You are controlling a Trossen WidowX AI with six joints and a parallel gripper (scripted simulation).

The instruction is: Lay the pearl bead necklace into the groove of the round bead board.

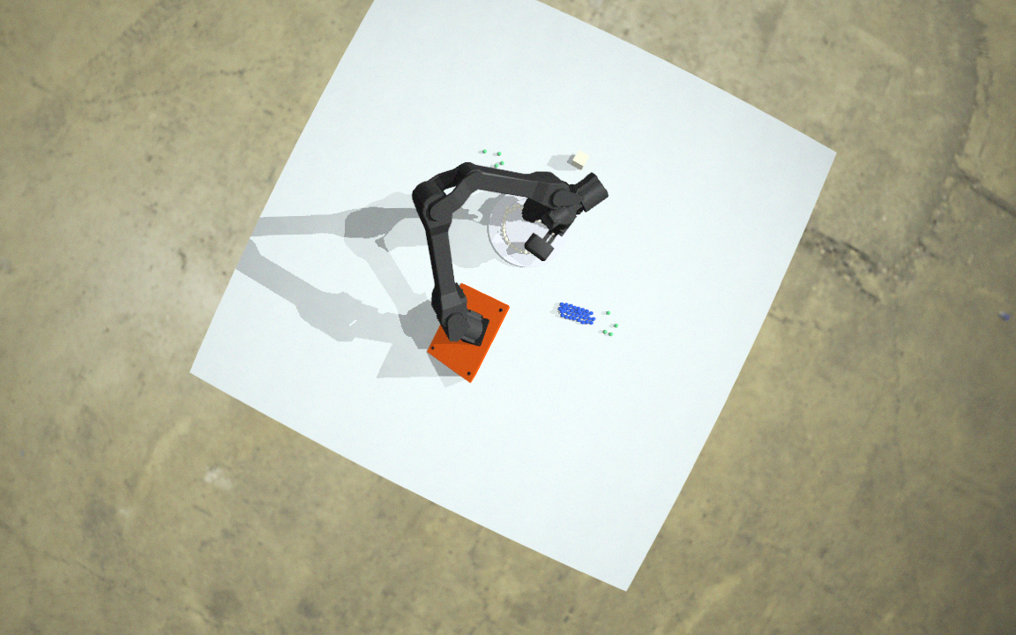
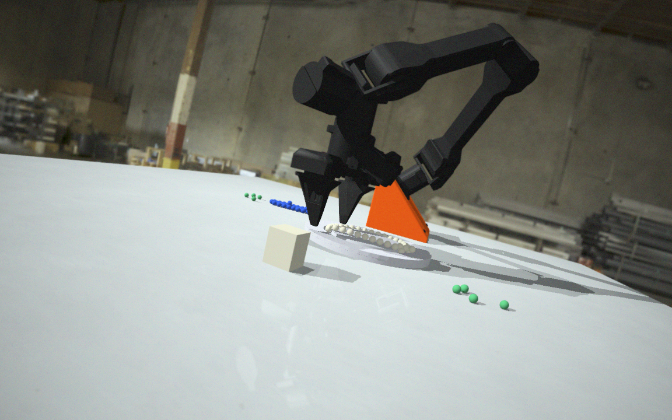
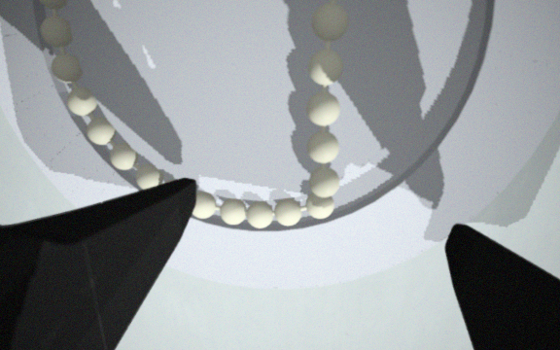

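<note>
Now: gripper tip 6 cm to the right of the round bead board, 2 cm past it and 1 cm above it. From my gripper tip the other things lie so: cream cube (19 cm ahead).
</note>
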